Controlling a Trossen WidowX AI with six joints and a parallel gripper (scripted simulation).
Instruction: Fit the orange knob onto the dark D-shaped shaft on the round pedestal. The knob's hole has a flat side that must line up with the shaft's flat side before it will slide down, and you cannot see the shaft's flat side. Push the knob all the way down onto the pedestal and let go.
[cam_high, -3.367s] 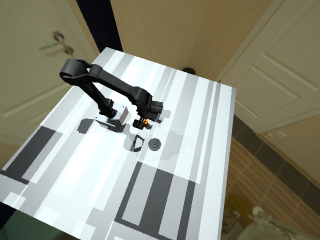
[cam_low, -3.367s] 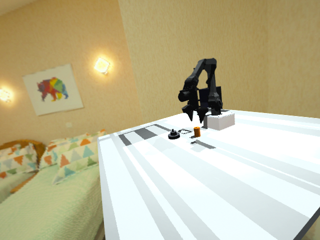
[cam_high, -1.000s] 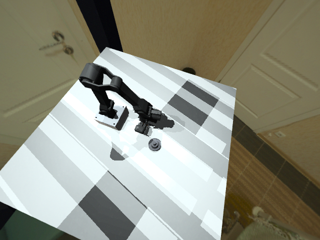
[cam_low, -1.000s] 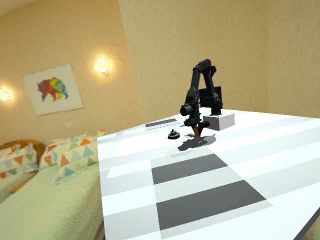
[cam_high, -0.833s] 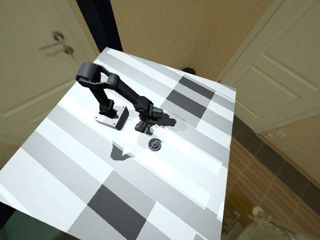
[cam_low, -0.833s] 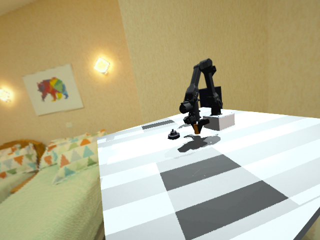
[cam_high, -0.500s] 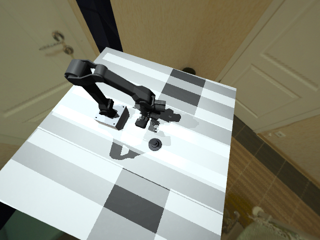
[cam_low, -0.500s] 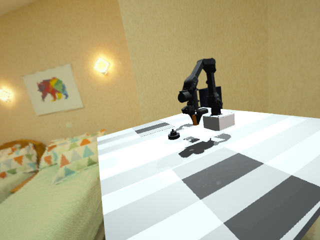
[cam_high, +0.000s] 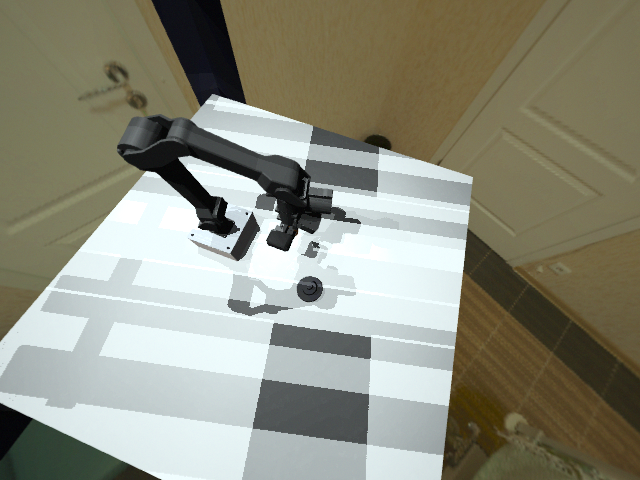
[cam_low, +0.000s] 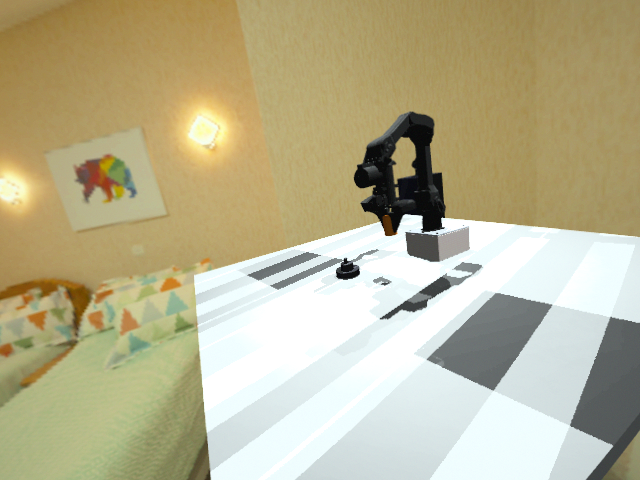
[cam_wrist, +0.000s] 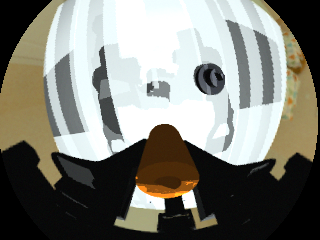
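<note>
My gripper tip is now 12 cm to the left of the dark round pedestal, 12 cm short of it and 11 cm above it. Round my gripper tip: orange knob (2 cm above).
</note>
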